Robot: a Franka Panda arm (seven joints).
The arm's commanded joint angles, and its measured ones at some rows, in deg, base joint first. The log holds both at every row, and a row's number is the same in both.
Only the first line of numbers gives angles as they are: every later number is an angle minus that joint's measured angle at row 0.
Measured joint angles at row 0:
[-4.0, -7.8, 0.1, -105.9, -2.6, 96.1, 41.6]
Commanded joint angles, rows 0 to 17:
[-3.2, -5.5, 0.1, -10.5, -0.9, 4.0, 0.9]
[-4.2, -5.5, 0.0, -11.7, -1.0, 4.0, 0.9]
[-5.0, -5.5, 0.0, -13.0, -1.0, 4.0, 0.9]
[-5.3, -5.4, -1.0, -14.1, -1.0, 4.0, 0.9]
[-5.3, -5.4, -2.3, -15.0, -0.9, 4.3, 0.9]
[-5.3, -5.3, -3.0, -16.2, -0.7, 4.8, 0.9]
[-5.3, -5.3, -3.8, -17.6, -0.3, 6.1, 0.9]
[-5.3, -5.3, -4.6, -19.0, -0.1, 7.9, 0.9]
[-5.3, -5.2, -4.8, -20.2, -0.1, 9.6, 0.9]
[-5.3, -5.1, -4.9, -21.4, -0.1, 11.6, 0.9]
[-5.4, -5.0, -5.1, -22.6, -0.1, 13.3, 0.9]
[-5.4, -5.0, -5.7, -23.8, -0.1, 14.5, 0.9]
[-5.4, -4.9, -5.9, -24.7, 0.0, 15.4, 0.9]
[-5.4, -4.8, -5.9, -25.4, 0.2, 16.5, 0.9]
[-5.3, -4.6, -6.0, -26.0, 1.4, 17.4, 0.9]
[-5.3, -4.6, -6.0, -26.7, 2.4, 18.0, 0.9]
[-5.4, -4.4, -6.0, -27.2, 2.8, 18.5, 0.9]
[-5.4, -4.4, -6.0, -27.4, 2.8, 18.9, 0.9]
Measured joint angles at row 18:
[-5.4, -4.0, -6.0, -25.7, 1.5, 16.7, 0.0]
